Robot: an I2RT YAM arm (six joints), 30 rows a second.
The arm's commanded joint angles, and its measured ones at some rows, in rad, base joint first. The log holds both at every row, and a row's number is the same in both.
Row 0, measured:
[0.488, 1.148, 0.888, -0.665, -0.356, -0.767]
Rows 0 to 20, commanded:
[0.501, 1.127, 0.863, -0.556, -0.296, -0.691]
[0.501, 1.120, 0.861, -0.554, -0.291, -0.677]
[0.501, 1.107, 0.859, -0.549, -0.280, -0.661]
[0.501, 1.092, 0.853, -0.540, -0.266, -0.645]
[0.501, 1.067, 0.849, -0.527, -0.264, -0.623]
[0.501, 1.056, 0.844, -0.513, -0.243, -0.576]
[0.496, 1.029, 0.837, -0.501, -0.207, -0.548]
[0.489, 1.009, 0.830, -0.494, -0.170, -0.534]
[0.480, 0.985, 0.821, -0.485, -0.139, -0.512]
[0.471, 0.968, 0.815, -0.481, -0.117, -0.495]
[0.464, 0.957, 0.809, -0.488, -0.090, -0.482]
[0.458, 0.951, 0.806, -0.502, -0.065, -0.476]
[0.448, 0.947, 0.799, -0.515, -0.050, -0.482]
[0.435, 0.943, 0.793, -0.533, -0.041, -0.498]
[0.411, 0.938, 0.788, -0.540, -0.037, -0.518]
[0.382, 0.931, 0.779, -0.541, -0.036, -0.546]
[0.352, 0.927, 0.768, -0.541, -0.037, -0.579]
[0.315, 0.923, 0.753, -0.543, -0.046, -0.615]
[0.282, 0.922, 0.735, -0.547, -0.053, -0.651]
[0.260, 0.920, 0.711, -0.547, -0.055, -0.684]
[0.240, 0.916, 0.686, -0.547, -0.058, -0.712]
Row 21, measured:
[0.369, 0.945, 0.764, -0.455, -0.235, -0.571]
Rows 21 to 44, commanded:
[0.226, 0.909, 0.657, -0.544, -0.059, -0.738]
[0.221, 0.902, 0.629, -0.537, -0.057, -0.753]
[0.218, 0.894, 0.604, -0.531, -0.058, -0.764]
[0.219, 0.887, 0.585, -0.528, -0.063, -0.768]
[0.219, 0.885, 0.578, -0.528, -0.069, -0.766]
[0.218, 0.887, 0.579, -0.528, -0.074, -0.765]
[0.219, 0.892, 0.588, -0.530, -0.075, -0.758]
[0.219, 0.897, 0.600, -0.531, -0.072, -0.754]
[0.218, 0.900, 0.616, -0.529, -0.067, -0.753]
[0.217, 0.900, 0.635, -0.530, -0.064, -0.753]
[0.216, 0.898, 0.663, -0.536, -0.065, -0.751]
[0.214, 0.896, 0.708, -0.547, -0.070, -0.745]
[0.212, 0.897, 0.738, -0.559, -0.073, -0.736]
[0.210, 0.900, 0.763, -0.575, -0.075, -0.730]
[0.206, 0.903, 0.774, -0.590, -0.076, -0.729]
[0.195, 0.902, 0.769, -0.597, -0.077, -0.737]
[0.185, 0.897, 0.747, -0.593, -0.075, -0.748]
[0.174, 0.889, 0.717, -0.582, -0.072, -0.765]
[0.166, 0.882, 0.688, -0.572, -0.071, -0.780]
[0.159, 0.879, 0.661, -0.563, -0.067, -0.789]
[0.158, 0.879, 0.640, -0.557, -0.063, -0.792]
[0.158, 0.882, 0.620, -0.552, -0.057, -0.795]
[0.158, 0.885, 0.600, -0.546, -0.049, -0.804]
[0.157, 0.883, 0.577, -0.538, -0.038, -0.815]
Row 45, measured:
[0.235, 0.883, 0.658, -0.475, -0.319, -0.739]
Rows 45 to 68, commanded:
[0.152, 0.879, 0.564, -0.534, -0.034, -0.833]
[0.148, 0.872, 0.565, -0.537, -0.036, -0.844]
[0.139, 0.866, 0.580, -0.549, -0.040, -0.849]
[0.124, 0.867, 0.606, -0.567, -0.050, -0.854]
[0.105, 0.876, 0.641, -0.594, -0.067, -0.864]
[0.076, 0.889, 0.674, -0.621, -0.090, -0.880]
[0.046, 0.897, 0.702, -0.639, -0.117, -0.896]
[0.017, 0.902, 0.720, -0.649, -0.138, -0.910]
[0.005, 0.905, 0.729, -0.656, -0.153, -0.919]
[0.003, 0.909, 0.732, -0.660, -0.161, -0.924]
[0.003, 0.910, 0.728, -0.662, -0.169, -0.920]
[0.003, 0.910, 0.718, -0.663, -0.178, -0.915]
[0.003, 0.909, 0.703, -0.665, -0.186, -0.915]
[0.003, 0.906, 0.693, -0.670, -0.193, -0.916]
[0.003, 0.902, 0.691, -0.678, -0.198, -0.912]
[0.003, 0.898, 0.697, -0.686, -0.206, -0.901]
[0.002, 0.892, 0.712, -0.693, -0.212, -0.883]
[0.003, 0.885, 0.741, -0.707, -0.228, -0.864]
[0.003, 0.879, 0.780, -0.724, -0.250, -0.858]
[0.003, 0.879, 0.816, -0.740, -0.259, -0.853]
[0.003, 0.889, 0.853, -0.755, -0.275, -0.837]
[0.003, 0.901, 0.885, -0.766, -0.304, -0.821]
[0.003, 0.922, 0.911, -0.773, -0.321, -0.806]
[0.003, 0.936, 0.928, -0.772, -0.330, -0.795]
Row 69, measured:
[0.061, 0.907, 0.803, -0.720, -0.490, -0.831]
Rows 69 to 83, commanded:
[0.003, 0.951, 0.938, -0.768, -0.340, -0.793]
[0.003, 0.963, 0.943, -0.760, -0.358, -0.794]
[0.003, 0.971, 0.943, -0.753, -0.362, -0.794]
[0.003, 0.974, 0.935, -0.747, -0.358, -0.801]
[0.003, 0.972, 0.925, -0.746, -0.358, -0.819]
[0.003, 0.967, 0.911, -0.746, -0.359, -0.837]
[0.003, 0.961, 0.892, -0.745, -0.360, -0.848]
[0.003, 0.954, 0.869, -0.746, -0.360, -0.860]
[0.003, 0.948, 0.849, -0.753, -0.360, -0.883]
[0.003, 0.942, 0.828, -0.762, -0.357, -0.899]
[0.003, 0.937, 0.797, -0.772, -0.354, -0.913]
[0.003, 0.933, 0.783, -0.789, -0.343, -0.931]
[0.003, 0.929, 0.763, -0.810, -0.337, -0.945]
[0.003, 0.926, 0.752, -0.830, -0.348, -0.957]
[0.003, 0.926, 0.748, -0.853, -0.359, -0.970]
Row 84, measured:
[0.044, 0.946, 0.783, -0.764, -0.543, -0.870]
